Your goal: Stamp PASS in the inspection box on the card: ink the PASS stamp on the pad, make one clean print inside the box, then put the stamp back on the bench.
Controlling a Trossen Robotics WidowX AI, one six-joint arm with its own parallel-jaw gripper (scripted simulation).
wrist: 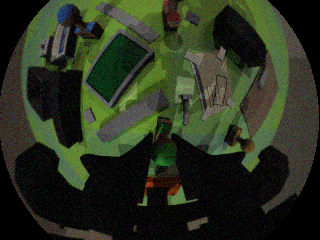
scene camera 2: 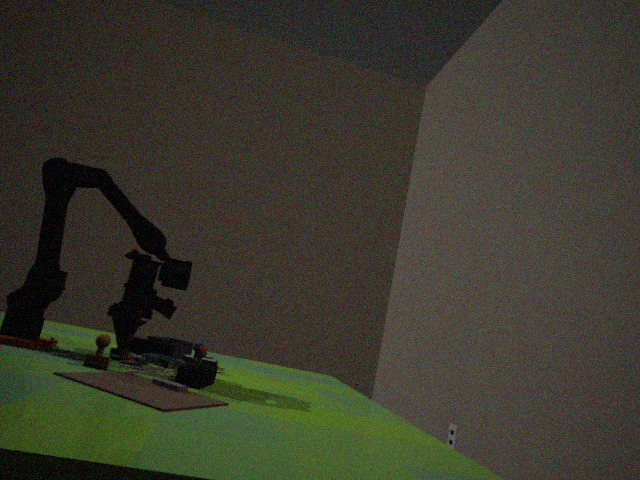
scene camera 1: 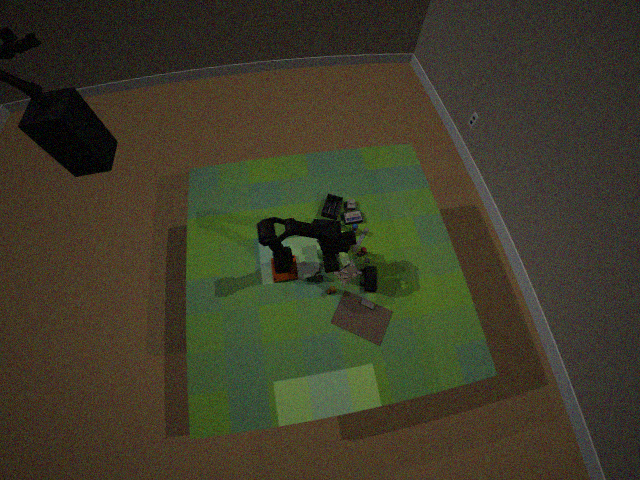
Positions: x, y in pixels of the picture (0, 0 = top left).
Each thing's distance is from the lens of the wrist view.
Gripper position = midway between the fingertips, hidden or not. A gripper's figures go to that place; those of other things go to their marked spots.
my gripper [wrist: 162, 135]: 10 cm
brown board [wrist: 255, 106]: 26 cm
black box [wrist: 240, 36]: 17 cm
The marked spots on the brown board and the black box are 16 cm apart.
